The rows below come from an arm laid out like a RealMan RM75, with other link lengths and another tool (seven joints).
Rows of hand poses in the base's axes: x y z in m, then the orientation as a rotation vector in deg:
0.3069 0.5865 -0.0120 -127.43 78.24 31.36
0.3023 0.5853 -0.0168 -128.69 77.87 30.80
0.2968 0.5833 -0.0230 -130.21 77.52 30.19
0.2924 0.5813 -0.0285 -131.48 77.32 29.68
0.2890 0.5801 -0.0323 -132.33 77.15 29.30
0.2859 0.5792 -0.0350 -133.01 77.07 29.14
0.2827 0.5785 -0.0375 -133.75 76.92 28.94
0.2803 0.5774 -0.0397 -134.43 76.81 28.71
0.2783 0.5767 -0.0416 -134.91 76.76 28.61
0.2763 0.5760 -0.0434 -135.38 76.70 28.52
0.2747 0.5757 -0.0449 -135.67 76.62 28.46
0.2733 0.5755 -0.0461 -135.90 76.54 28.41
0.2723 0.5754 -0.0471 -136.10 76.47 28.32
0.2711 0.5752 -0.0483 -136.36 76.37 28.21
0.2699 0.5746 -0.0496 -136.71 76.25 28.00
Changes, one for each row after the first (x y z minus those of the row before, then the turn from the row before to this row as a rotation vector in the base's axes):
-0.0046 -0.0012 -0.0048 -0.88 -0.26 0.71
-0.0055 -0.0020 -0.0062 -1.11 -0.22 0.81
-0.0044 -0.0020 -0.0055 -0.97 -0.14 0.63
-0.0034 -0.0012 -0.0038 -0.64 -0.13 0.43
-0.0031 -0.0009 -0.0027 -0.51 0.02 0.34
-0.0032 -0.0007 -0.0025 -0.53 -0.02 0.40
-0.0024 -0.0011 -0.0022 -0.52 -0.04 0.34
-0.0020 -0.0007 -0.0019 -0.36 0.03 0.24
-0.0020 -0.0007 -0.0018 -0.35 0.03 0.24
-0.0016 -0.0003 -0.0015 -0.20 0.00 0.17
-0.0014 -0.0002 -0.0012 -0.15 -0.01 0.14
-0.0010 -0.0001 -0.0010 -0.14 -0.04 0.12
-0.0012 -0.0002 -0.0012 -0.17 -0.05 0.16
-0.0012 -0.0006 -0.0013 -0.25 -0.10 0.19

